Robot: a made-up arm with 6 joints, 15 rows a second.
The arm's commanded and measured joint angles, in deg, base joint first. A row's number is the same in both.
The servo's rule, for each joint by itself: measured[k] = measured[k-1] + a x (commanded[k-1-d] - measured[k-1]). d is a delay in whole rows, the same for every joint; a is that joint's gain. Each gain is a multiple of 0.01, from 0.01 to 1. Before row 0 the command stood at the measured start. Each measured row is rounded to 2 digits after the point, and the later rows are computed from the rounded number. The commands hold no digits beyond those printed.
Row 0, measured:
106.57 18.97 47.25 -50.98 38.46 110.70
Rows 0 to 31, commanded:
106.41 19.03 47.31 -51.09 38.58 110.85
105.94 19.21 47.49 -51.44 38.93 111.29
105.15 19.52 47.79 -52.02 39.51 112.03
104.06 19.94 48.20 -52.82 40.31 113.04
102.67 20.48 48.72 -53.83 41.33 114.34
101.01 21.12 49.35 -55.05 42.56 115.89
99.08 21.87 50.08 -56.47 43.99 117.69
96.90 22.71 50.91 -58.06 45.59 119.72
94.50 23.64 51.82 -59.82 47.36 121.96
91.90 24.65 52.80 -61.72 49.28 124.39
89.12 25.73 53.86 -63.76 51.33 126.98
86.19 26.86 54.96 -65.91 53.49 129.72
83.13 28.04 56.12 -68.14 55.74 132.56
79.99 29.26 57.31 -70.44 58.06 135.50
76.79 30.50 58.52 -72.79 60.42 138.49
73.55 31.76 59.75 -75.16 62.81 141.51
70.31 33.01 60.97 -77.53 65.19 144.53
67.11 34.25 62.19 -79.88 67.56 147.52
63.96 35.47 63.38 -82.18 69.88 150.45
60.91 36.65 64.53 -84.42 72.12 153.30
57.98 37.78 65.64 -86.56 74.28 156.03
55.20 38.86 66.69 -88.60 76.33 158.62
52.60 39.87 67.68 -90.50 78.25 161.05
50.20 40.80 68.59 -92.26 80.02 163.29
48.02 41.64 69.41 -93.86 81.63 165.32
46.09 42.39 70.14 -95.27 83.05 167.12
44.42 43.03 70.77 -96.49 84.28 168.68
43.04 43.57 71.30 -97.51 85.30 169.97
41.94 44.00 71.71 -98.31 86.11 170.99
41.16 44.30 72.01 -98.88 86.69 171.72
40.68 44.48 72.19 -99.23 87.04 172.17
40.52 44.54 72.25 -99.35 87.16 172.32
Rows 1 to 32, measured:
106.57 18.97 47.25 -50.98 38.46 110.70
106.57 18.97 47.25 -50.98 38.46 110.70
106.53 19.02 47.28 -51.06 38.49 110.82
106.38 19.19 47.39 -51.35 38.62 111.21
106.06 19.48 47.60 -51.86 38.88 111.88
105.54 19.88 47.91 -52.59 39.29 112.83
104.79 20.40 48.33 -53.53 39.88 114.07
103.81 21.03 48.86 -54.69 40.66 115.56
102.58 21.76 49.49 -56.04 41.63 117.31
101.10 22.59 50.23 -57.58 42.78 119.29
99.38 23.50 51.06 -59.28 44.11 121.48
97.44 24.50 51.96 -61.13 45.61 123.87
95.28 25.57 52.95 -63.13 47.27 126.42
92.92 26.69 54.00 -65.24 49.07 129.13
90.37 27.86 55.10 -67.44 51.00 131.94
87.67 29.08 56.25 -69.72 53.05 134.86
84.84 30.32 57.43 -72.05 55.19 137.84
81.90 31.57 58.64 -74.41 57.40 140.85
78.89 32.82 59.85 -76.78 59.66 143.87
75.83 34.06 61.07 -79.14 61.95 146.86
72.74 35.29 62.27 -81.45 64.25 149.80
69.66 36.47 63.45 -83.71 66.53 152.67
66.62 37.61 64.59 -85.88 68.78 155.43
63.65 38.70 65.68 -87.95 70.97 158.05
60.78 39.72 66.72 -89.89 73.08 160.51
58.03 40.66 67.69 -91.69 75.09 162.79
55.43 41.51 68.58 -93.34 76.99 164.86
53.00 42.28 69.39 -94.81 78.75 166.71
50.77 42.93 70.11 -96.09 80.35 168.33
48.76 43.49 70.73 -97.17 81.79 169.67
46.99 43.93 71.24 -98.04 83.04 170.75
45.47 44.25 71.64 -98.68 84.10 171.55
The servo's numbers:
d 2
a 0.26 0.87 0.52 0.76 0.29 0.82

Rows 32 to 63, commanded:
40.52 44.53 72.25 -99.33 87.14 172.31
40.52 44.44 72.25 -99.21 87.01 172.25
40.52 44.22 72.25 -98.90 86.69 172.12
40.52 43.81 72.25 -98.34 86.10 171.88
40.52 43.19 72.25 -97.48 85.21 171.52
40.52 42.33 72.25 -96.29 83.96 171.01
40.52 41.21 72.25 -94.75 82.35 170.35
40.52 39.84 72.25 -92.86 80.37 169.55
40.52 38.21 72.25 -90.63 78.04 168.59
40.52 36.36 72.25 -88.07 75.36 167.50
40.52 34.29 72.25 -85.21 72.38 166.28
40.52 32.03 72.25 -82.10 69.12 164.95
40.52 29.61 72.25 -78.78 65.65 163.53
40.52 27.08 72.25 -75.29 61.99 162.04
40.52 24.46 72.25 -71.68 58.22 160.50
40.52 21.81 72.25 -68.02 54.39 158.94
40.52 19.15 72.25 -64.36 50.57 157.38
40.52 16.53 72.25 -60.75 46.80 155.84
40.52 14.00 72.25 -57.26 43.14 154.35
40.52 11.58 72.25 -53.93 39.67 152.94
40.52 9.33 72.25 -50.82 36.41 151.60
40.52 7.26 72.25 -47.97 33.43 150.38
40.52 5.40 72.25 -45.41 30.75 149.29
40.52 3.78 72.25 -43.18 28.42 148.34
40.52 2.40 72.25 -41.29 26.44 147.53
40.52 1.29 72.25 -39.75 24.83 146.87
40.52 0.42 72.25 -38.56 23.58 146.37
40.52 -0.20 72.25 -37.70 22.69 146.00
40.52 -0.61 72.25 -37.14 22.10 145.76
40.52 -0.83 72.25 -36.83 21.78 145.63
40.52 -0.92 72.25 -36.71 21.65 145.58
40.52 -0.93 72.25 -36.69 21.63 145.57
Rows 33 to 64, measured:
44.22 44.45 71.93 -99.10 84.95 172.06
43.26 44.53 72.10 -99.29 85.59 172.27
42.55 44.53 72.18 -99.32 86.04 172.30
42.02 44.45 72.22 -99.24 86.32 172.26
41.63 44.25 72.24 -98.98 86.43 172.15
41.34 43.87 72.25 -98.49 86.33 171.93
41.13 43.28 72.25 -97.72 86.01 171.59
40.97 42.45 72.25 -96.63 85.42 171.11
40.85 41.37 72.25 -95.20 84.53 170.49
40.76 40.04 72.25 -93.42 83.32 169.72
40.70 38.45 72.25 -91.30 81.79 168.79
40.65 36.63 72.25 -88.85 79.93 167.73
40.62 34.59 72.25 -86.08 77.74 166.54
40.59 32.36 72.25 -83.06 75.24 165.24
40.57 29.97 72.25 -79.81 72.46 163.84
40.56 27.46 72.25 -76.37 69.42 162.36
40.55 24.85 72.25 -72.81 66.17 160.83
40.54 22.21 72.25 -69.17 62.75 159.28
40.53 19.55 72.25 -65.51 59.22 157.72
40.53 16.92 72.25 -61.89 55.62 156.18
40.53 14.38 72.25 -58.37 52.00 154.68
40.53 11.94 72.25 -55.00 48.42 153.25
40.53 9.67 72.25 -51.82 44.94 151.90
40.53 7.57 72.25 -48.89 41.60 150.65
40.53 5.68 72.25 -46.25 38.45 149.53
40.53 4.03 72.25 -43.92 35.54 148.55
40.53 2.61 72.25 -41.92 32.90 147.71
40.53 1.46 72.25 -40.27 30.56 147.02
40.53 0.56 72.25 -38.97 28.54 146.49
40.53 -0.10 72.25 -38.00 26.84 146.09
40.53 -0.54 72.25 -37.35 25.47 145.82
40.53 -0.79 72.25 -36.95 24.40 145.66

